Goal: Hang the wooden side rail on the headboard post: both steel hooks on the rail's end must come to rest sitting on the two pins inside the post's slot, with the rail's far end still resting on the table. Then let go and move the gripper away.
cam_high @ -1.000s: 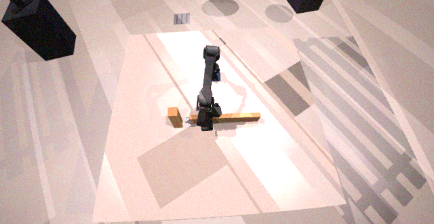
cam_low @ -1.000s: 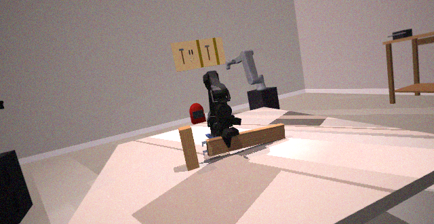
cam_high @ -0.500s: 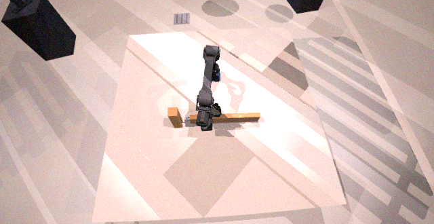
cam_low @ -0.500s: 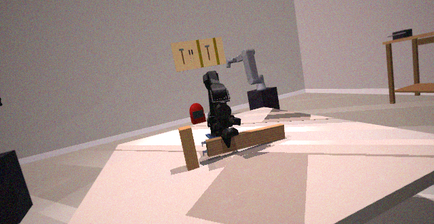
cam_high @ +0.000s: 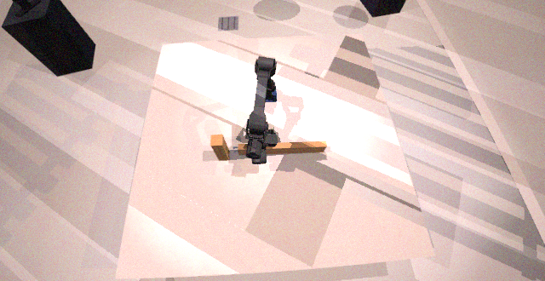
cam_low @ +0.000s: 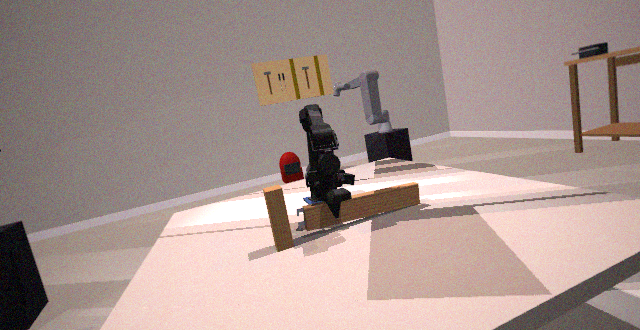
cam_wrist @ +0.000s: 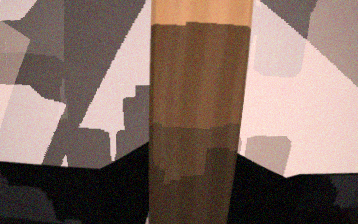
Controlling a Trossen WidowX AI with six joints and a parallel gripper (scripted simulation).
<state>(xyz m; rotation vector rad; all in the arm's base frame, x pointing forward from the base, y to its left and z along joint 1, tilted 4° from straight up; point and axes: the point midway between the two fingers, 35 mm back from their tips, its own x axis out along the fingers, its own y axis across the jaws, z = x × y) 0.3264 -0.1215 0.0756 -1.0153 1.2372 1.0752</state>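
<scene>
Right now my gripper tip is 30 mm past the headboard post, 170 mm to the left of it and 40 mm below it.
</scene>
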